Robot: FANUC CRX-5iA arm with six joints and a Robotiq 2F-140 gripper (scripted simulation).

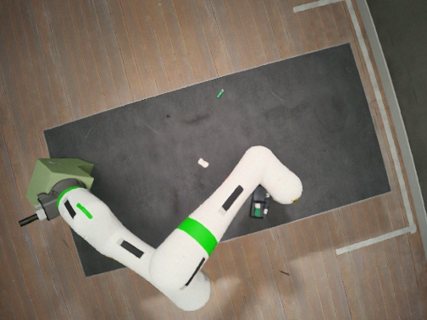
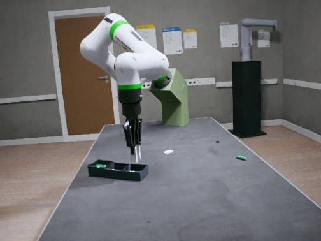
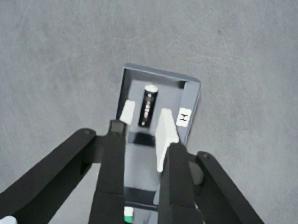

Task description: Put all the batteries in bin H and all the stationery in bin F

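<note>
Right now my hand is 20 mm short of the green battery, 490 mm to the right of it and 90 mm above it. From my hand the other things lie so: black battery: 90 mm below; tray: 40 mm behind, 80 mm to the right, 80 mm below; green-and-white block: 100 mm behind, 130 mm to the right, 80 mm below.
</note>
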